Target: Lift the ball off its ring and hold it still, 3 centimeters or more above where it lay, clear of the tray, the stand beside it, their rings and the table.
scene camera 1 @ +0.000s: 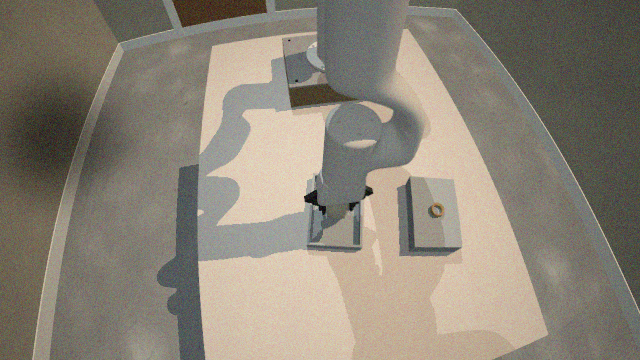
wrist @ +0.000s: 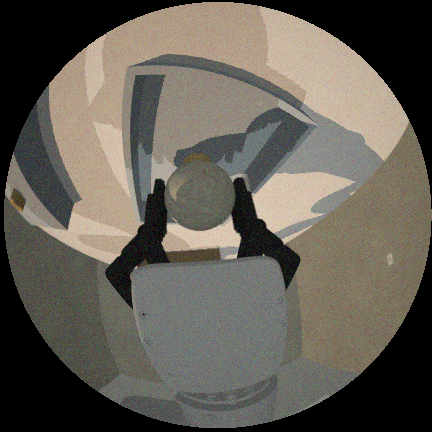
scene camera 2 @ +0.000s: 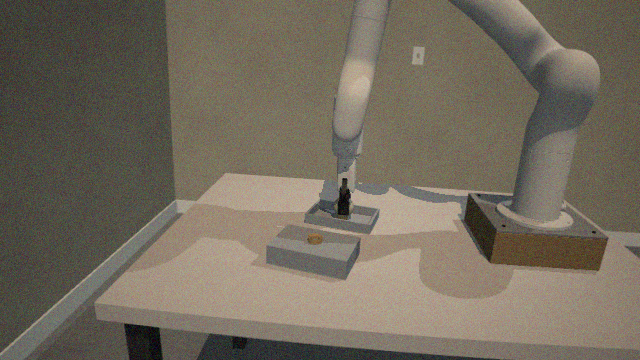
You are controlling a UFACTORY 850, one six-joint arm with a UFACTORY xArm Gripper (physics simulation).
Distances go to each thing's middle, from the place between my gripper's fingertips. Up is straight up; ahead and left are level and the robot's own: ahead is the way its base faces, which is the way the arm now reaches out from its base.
I see my gripper 20 mm above the grey tray (scene camera 1: pixel 346 233). From my hand the other things lie so: grey stand (scene camera 1: pixel 433 218) 80 mm ahead, 240 mm to the left.
